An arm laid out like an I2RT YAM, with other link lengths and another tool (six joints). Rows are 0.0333 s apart.
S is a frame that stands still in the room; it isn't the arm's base.
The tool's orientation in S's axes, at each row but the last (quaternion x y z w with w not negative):
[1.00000, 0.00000, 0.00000, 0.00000]
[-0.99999, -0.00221, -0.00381, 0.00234]
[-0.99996, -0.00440, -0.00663, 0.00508]
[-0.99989, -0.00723, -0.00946, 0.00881]
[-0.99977, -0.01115, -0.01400, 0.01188]
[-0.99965, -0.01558, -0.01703, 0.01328]
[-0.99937, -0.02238, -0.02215, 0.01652]
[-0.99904, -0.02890, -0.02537, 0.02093]
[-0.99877, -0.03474, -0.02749, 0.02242]
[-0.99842, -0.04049, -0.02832, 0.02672]
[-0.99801, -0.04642, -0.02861, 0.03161]
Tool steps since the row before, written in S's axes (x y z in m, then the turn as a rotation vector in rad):
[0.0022, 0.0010, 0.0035, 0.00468, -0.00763, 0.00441]
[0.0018, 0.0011, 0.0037, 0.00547, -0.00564, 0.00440]
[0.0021, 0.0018, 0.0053, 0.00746, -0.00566, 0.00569]
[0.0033, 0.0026, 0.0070, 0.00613, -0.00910, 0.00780]
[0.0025, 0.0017, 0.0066, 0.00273, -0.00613, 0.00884]
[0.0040, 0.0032, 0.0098, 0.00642, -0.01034, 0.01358]
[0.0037, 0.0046, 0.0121, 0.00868, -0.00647, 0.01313]
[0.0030, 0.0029, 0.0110, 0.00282, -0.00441, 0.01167]
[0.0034, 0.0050, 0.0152, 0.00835, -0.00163, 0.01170]
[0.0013, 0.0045, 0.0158, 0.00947, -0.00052, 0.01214]
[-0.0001, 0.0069, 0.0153, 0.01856, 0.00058, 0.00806]
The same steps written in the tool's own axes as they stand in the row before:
[0.0022, -0.0010, -0.0035, 0.00468, 0.00763, -0.00441]
[0.0018, -0.0011, -0.0037, 0.00548, 0.00564, -0.00438]
[0.0022, -0.0018, -0.0053, 0.00749, 0.00567, -0.00565]
[0.0035, -0.0027, -0.0069, 0.00615, 0.00905, -0.00784]
[0.0027, -0.0018, -0.0065, 0.00284, 0.00598, -0.00891]
[0.0044, -0.0033, -0.0096, 0.00656, 0.01018, -0.01363]
[0.0044, -0.0048, -0.0118, 0.00897, 0.00643, -0.01295]
[0.0037, -0.0032, -0.0107, 0.00317, 0.00409, -0.01170]
[0.0046, -0.0054, -0.0147, 0.00887, 0.00171, -0.01130]
[0.0026, -0.0052, -0.0154, 0.01010, 0.00068, -0.01162]
[0.0014, -0.0078, -0.0148, 0.01899, 0.00069, -0.00699]

